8 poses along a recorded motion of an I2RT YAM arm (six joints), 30 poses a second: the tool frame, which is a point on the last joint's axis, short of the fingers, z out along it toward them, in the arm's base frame.
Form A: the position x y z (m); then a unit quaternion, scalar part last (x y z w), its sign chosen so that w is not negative.
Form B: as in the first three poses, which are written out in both.
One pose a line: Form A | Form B
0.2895 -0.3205 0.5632 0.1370 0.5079 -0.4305 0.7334 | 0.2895 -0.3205 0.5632 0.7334 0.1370 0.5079 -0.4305
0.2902 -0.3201 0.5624 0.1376 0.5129 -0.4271 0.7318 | 0.2902 -0.3201 0.5624 0.7318 0.1376 0.5129 -0.4271
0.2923 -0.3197 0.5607 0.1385 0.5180 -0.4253 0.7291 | 0.2923 -0.3197 0.5607 0.7291 0.1385 0.5180 -0.4253
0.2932 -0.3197 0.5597 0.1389 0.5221 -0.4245 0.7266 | 0.2932 -0.3197 0.5597 0.7266 0.1389 0.5221 -0.4245
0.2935 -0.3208 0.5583 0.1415 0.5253 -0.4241 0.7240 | 0.2935 -0.3208 0.5583 0.7240 0.1415 0.5253 -0.4241
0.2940 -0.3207 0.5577 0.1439 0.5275 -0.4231 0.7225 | 0.2940 -0.3207 0.5577 0.7225 0.1439 0.5275 -0.4231
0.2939 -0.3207 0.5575 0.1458 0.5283 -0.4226 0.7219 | 0.2939 -0.3207 0.5575 0.7219 0.1458 0.5283 -0.4226
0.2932 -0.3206 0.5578 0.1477 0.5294 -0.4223 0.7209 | 0.2932 -0.3206 0.5578 0.7209 0.1477 0.5294 -0.4223
